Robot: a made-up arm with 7 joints. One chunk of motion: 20 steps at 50 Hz.
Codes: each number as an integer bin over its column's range. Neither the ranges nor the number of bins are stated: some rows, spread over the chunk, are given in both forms.
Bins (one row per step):
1: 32 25 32 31 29 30
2: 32 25 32 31 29 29
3: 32 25 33 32 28 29
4: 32 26 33 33 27 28
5: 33 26 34 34 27 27
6: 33 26 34 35 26 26
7: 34 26 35 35 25 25
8: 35 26 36 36 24 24
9: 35 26 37 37 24 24
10: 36 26 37 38 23 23
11: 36 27 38 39 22 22
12: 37 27 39 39 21 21
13: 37 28 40 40 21 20
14: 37 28 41 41 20 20
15: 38 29 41 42 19 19
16: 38 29 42 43 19 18
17: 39 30 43 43 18 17
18: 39 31 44 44 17 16
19: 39 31 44 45 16 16
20: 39 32 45 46 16 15
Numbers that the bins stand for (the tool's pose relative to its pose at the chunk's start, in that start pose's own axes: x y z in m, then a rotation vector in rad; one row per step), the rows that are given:
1: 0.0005 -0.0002 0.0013 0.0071 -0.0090 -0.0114
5: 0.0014 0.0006 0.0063 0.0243 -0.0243 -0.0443
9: 0.0033 0.0006 0.0140 0.0414 -0.0471 -0.0771
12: 0.0052 0.0014 0.0190 0.0529 -0.0700 -0.1100
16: 0.0062 0.0030 0.0267 0.0757 -0.0852 -0.1429
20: 0.0071 0.0054 0.0343 0.0929 -0.1081 -0.1757
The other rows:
2: 0.0005 -0.0002 0.0013 0.0071 -0.0090 -0.0224
3: 0.0005 -0.0002 0.0038 0.0129 -0.0167 -0.0224
4: 0.0005 0.0006 0.0038 0.0186 -0.0243 -0.0333
6: 0.0014 0.0006 0.0063 0.0300 -0.0319 -0.0552
7: 0.0024 0.0006 0.0089 0.0300 -0.0395 -0.0662
8: 0.0033 0.0006 0.0114 0.0357 -0.0471 -0.0771
10: 0.0043 0.0006 0.0140 0.0471 -0.0548 -0.0881
11: 0.0043 0.0014 0.0165 0.0529 -0.0624 -0.0990
13: 0.0052 0.0022 0.0216 0.0586 -0.0700 -0.1210
14: 0.0052 0.0022 0.0241 0.0643 -0.0776 -0.1210
15: 0.0062 0.0030 0.0241 0.0700 -0.0852 -0.1319
17: 0.0071 0.0038 0.0292 0.0757 -0.0929 -0.1538
18: 0.0071 0.0046 0.0317 0.0814 -0.1005 -0.1648
19: 0.0071 0.0046 0.0317 0.0871 -0.1081 -0.1648

